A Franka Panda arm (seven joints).
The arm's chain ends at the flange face. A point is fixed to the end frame.
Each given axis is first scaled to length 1.
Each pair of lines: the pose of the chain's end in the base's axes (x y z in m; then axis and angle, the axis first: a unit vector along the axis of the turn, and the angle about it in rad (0 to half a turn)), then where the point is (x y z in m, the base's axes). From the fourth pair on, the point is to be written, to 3 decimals.
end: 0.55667 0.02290 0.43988 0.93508 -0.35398 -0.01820 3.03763
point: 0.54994 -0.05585 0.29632
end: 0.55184 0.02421 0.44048 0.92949 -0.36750 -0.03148 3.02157
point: 0.53853 -0.05520 0.29774
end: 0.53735 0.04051 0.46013 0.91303 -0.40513 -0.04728 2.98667
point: 0.51195 -0.04087 0.32017
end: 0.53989 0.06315 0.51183 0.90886 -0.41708 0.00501 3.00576
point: 0.528 -0.022 0.372
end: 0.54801 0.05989 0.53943 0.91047 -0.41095 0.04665 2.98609
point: 0.546 -0.032 0.404
